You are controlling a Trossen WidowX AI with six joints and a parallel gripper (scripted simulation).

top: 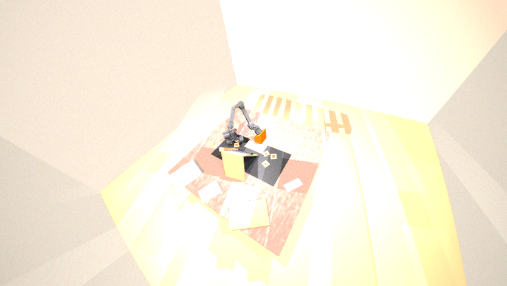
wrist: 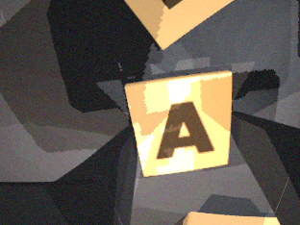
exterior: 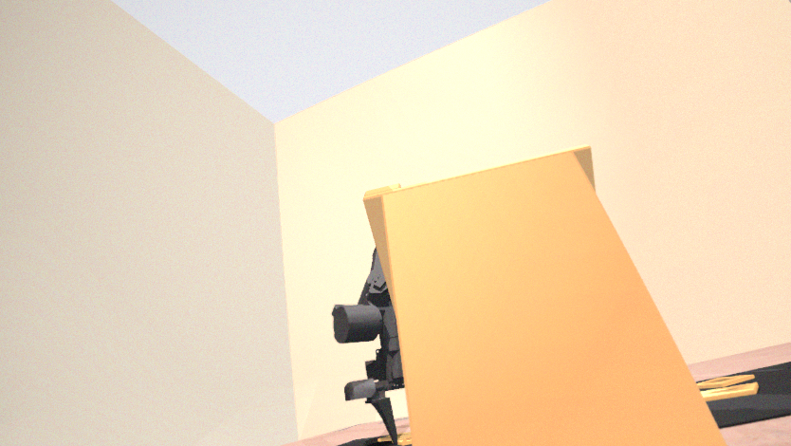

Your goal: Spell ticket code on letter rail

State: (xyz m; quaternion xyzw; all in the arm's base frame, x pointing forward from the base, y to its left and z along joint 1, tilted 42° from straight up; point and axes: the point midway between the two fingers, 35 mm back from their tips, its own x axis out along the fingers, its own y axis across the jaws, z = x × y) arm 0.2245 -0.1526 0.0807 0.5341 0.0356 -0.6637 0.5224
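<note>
Now: gripper tip 60 mm short of the white ticket, 230 mm to the right of it and 80 mm below it. Also, from my gripper tip: letter tile right at my gripper tip; then flat yellow slab 450 mm ahead, 600 mm to the left; then black mat 20 mm behind, 200 mm to the left.
</note>
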